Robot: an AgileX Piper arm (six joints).
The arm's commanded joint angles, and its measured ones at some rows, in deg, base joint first. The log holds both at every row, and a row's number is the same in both.
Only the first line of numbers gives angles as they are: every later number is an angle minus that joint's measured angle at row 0.
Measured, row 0:
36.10 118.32 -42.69 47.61 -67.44 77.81
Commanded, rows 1 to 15:
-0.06 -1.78 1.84 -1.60 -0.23 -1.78
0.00 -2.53 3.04 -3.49 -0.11 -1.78
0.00 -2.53 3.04 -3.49 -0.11 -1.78
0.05 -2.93 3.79 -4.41 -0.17 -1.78
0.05 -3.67 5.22 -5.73 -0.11 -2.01
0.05 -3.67 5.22 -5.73 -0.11 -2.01
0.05 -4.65 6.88 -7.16 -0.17 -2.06
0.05 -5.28 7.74 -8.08 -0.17 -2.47
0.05 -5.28 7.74 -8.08 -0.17 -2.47
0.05 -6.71 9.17 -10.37 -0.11 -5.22
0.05 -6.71 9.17 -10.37 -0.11 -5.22
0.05 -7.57 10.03 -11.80 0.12 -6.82
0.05 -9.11 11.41 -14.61 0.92 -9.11
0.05 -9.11 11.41 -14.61 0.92 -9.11
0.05 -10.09 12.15 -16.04 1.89 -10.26
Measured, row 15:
0.05 -7.40 10.60 -11.40 0.29 -6.08
